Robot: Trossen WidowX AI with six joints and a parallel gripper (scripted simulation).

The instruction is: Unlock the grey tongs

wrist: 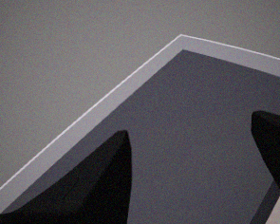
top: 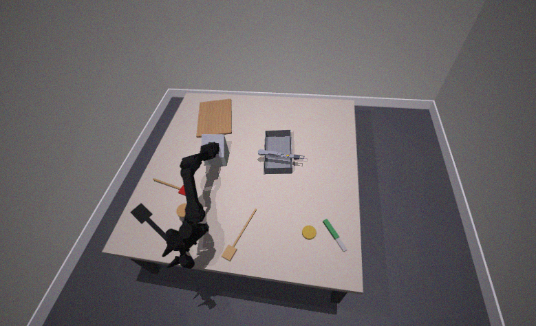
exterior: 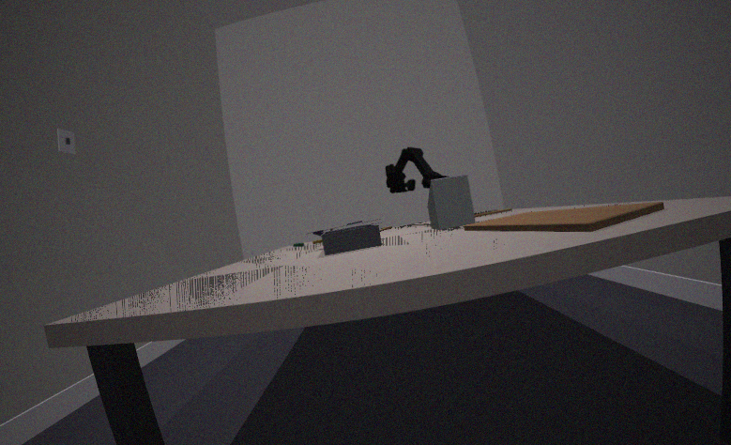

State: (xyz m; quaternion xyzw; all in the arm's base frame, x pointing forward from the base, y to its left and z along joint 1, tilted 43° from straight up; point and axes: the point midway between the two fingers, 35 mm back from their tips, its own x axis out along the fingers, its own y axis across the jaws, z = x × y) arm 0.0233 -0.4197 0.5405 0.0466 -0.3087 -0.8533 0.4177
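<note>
Now: the yellow lock piece 73 cm to the left of my gripper tip, 43 cm ahead of it and 15 cm below it. Round my gripper tip: red spatula (48 cm to the left, 21 cm below, 20 cm behind); yellow disc (58 cm ahead, 29 cm to the left, 21 cm below); black spatula (28 cm behind, 25 cm to the left, 21 cm below).
</note>
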